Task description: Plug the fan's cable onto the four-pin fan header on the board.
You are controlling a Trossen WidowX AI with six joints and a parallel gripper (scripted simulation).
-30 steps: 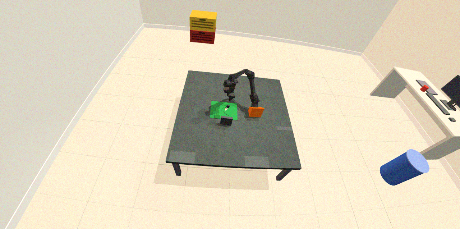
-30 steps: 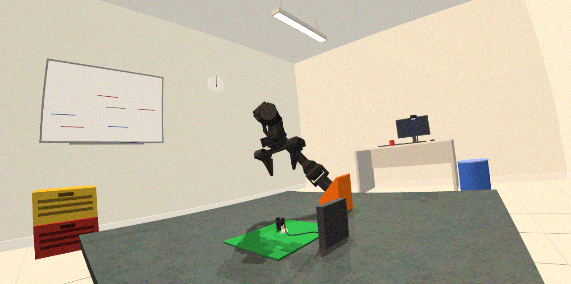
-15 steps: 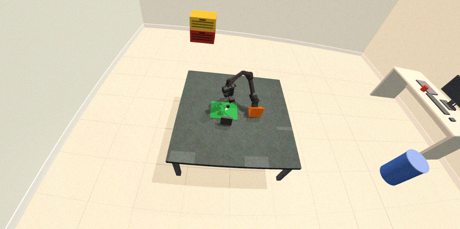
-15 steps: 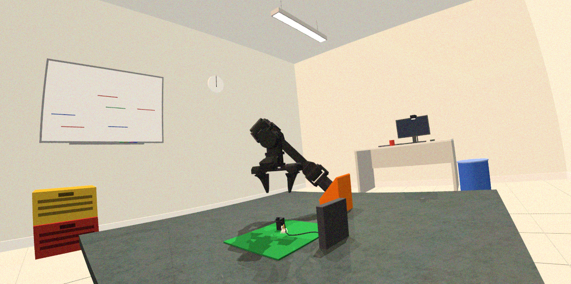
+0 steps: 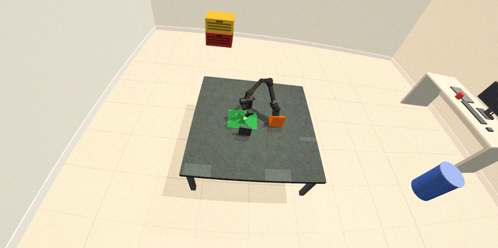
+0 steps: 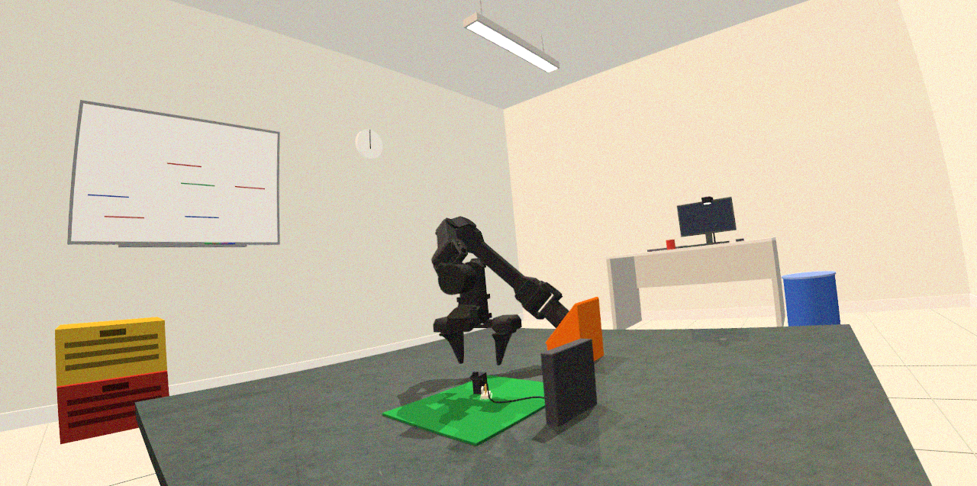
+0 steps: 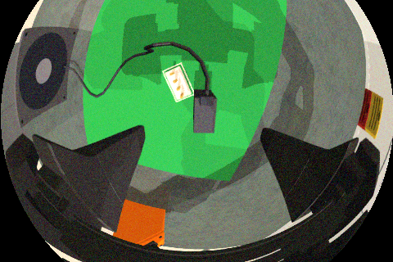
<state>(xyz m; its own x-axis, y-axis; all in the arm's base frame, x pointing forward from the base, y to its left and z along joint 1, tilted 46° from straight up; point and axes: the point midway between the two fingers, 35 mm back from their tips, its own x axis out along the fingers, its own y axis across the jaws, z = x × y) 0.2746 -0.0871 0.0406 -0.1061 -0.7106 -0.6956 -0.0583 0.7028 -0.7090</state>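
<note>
Right now the fan cable plug is 10 mm ahead of my gripper tip and 40 mm below it. From my gripper tip the other things lie so: dark square fan: 60 mm ahead, 220 mm to the left; green board: 50 mm ahead, 40 mm to the left, 80 mm below; white four-pin header: 30 mm ahead, 30 mm to the left, 60 mm below.
</note>
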